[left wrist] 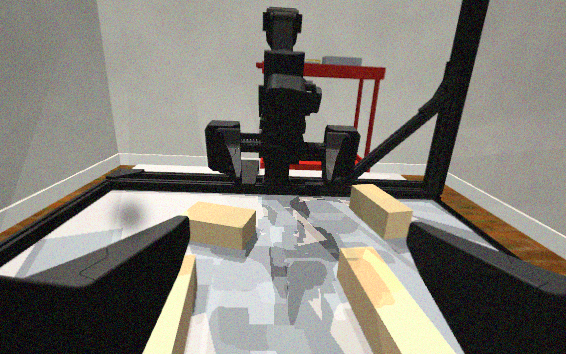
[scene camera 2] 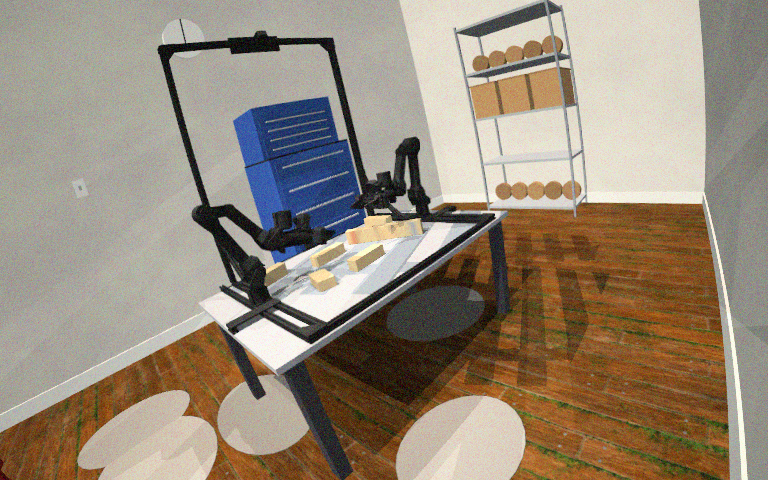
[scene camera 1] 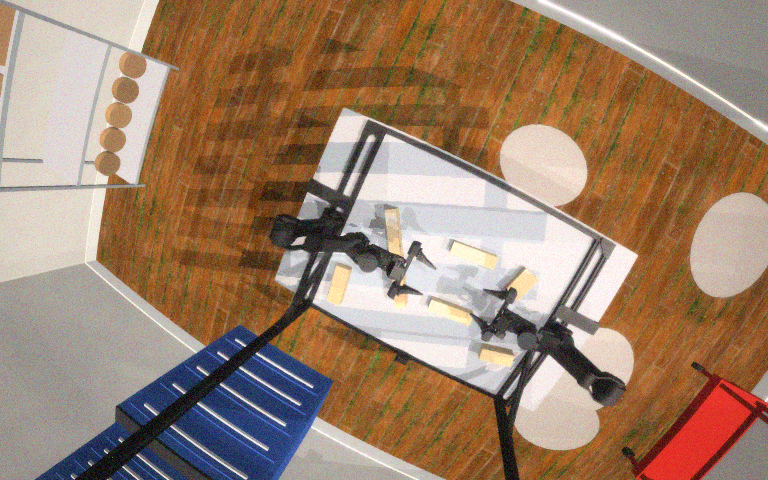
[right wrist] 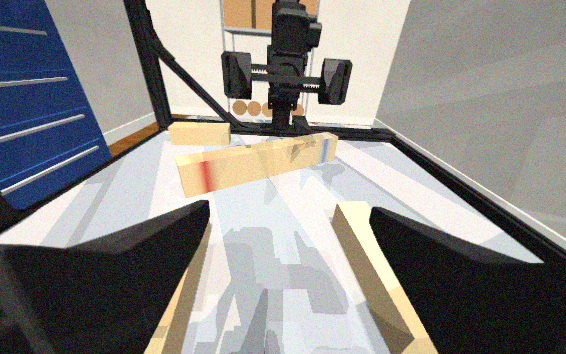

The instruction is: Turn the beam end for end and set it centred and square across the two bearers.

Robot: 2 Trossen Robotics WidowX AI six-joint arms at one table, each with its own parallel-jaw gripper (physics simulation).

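Frame: origin at the left arm's base, x ahead, y left, z up, level; millimetres.
Seen in the pictures: left gripper, fingertip midpoint: (left wrist: 300, 229) (scene camera 2: 357, 207) (scene camera 1: 429, 282) (right wrist: 288, 86); right gripper, fingertip midpoint: (left wrist: 283, 183) (scene camera 2: 328, 231) (scene camera 1: 476, 301) (right wrist: 291, 210); left arm's base at its link origin: (scene camera 2: 423, 215) (scene camera 1: 335, 219) (right wrist: 280, 127); right arm's base at its link origin: (left wrist: 276, 181) (scene camera 2: 260, 301) (scene camera 1: 554, 329).
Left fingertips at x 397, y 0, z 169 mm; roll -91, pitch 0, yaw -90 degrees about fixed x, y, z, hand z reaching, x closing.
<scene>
Offsets run from my left fingertips to a thing's top centre.
The long pale wooden beam @[dy -22, dx -131, dz -125 mm] (scene camera 1: 393, 232) (scene camera 2: 390, 230) (right wrist: 255, 164) lies on the table beyond the bearers' ends, under my left arm. In the right wrist view its red band is at the left end and its blue band at the right end. Two parallel wooden bearers, one @[dy +112, dx +104, dz -144 mm] (scene camera 1: 472, 254) (scene camera 2: 366, 257) (left wrist: 175, 310) (right wrist: 356, 220) and the other @[dy -110, dx +130, dz -144 mm] (scene camera 1: 449, 310) (scene camera 2: 327, 254) (left wrist: 395, 300), lie apart with a gap between them. My left gripper (scene camera 1: 427, 280) (left wrist: 300, 229) is open and empty above the table near the beam. My right gripper (scene camera 1: 479, 303) (right wrist: 291, 210) is open and empty above the bearers' other ends.
Loose blocks lie about: one @[dy -218, dx -283, dz -141 mm] (scene camera 1: 338, 284) (scene camera 2: 377, 219) (right wrist: 200, 134) beside the beam, one @[dy +95, dx +308, dz -150 mm] (scene camera 1: 521, 283) (scene camera 2: 322, 280) (left wrist: 222, 225) and one @[dy -188, dx +370, dz -138 mm] (scene camera 1: 496, 355) (scene camera 2: 275, 273) (left wrist: 382, 210) near my right arm. A black frame with an overhead bar (scene camera 2: 300, 41) surrounds the table.
</scene>
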